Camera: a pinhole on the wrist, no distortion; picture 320 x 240 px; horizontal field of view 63.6 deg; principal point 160.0 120.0 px. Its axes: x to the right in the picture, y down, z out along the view. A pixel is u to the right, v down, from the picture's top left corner.
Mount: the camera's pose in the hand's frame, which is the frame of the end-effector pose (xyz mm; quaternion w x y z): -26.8 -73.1 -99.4 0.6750 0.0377 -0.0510 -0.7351
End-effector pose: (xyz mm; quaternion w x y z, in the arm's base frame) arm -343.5 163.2 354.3 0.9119 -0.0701 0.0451 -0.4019
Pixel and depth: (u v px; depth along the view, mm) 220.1 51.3 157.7
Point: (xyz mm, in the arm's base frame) -471.9 167.0 425.0
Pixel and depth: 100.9 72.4 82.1
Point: -417.3 164.5 344.2
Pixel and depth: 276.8 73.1 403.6
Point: -587.7 152.6 687.9
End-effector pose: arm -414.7 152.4 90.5 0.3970 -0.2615 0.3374 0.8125
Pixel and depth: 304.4 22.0 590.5
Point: 8.0 506.7 501.3
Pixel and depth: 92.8 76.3 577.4
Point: -468.0 368.8 542.2
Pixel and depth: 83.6 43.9 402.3
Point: -412.0 250.5 420.0
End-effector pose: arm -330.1 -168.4 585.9 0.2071 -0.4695 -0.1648 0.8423
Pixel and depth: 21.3 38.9 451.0
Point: -552.4 -461.7 806.8
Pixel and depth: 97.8 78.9 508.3
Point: -605.5 -339.8 867.4
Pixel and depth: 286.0 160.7 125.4
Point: -315.4 -70.8 683.2
